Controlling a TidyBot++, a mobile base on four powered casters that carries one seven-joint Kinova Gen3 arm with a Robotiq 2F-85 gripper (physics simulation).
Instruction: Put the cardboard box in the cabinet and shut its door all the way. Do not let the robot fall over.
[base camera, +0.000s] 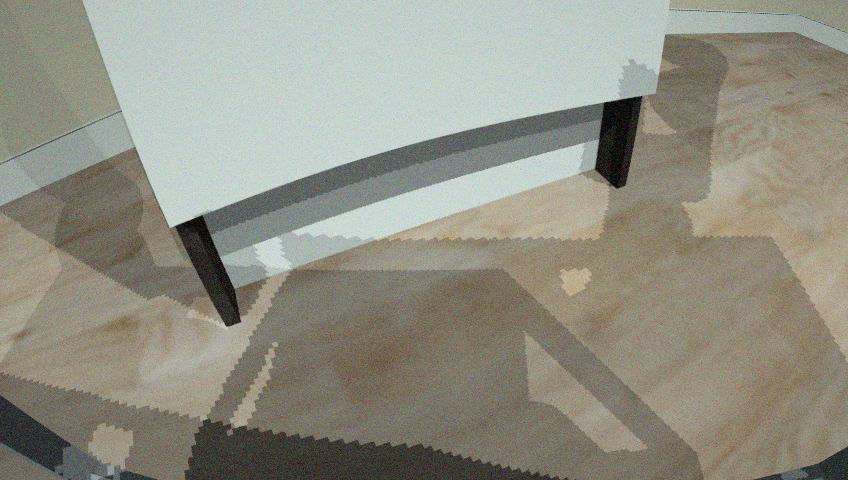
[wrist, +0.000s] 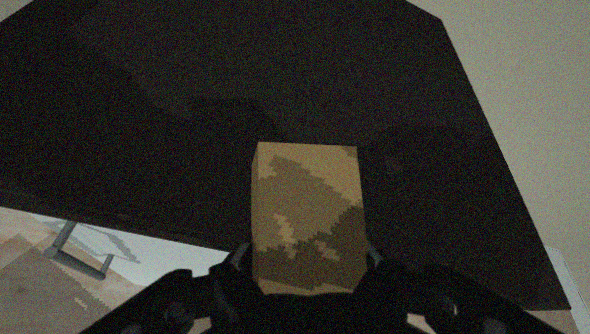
Observation:
I see my gripper (wrist: 304, 256), a cardboard box (wrist: 308, 231) and a dark cabinet (wrist: 135, 135).
The base camera view does not show the cardboard box: it is out of frame.

